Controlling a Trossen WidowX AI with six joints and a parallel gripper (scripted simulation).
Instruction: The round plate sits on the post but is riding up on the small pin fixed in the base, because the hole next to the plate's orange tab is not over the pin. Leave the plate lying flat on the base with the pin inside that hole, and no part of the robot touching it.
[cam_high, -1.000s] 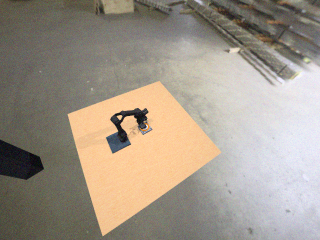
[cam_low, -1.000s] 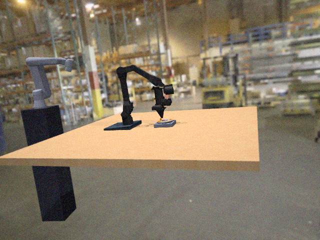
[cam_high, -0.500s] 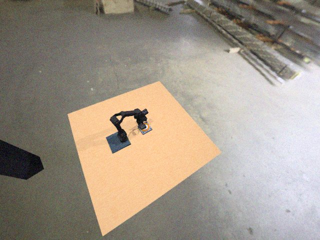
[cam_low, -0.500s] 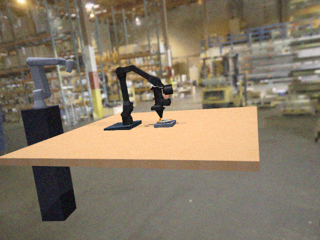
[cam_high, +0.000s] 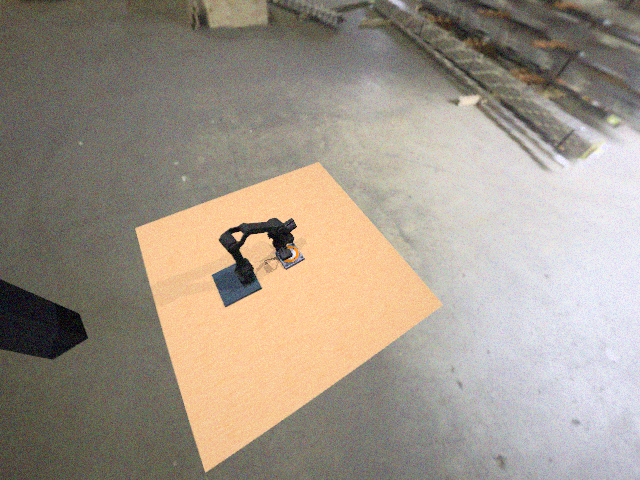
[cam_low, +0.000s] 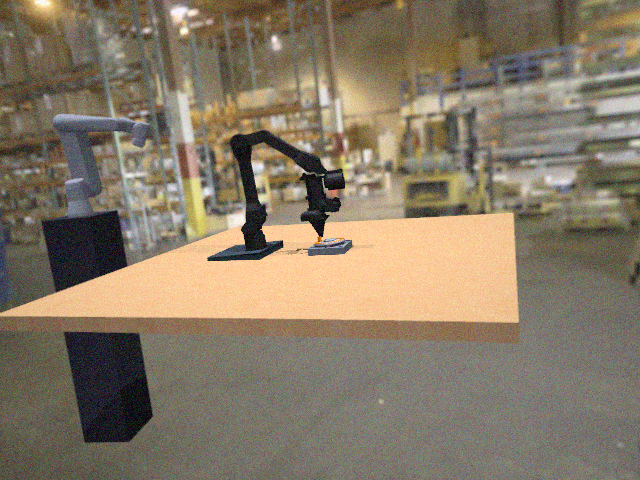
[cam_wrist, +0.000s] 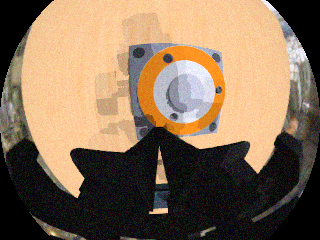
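Now: gripper tip 10 mm short of the plate, 20 mm to the left of it and 10 mm above it. From my gripper tip the other things lie so: base: 30 mm ahead, 40 mm to the right, 20 mm below.
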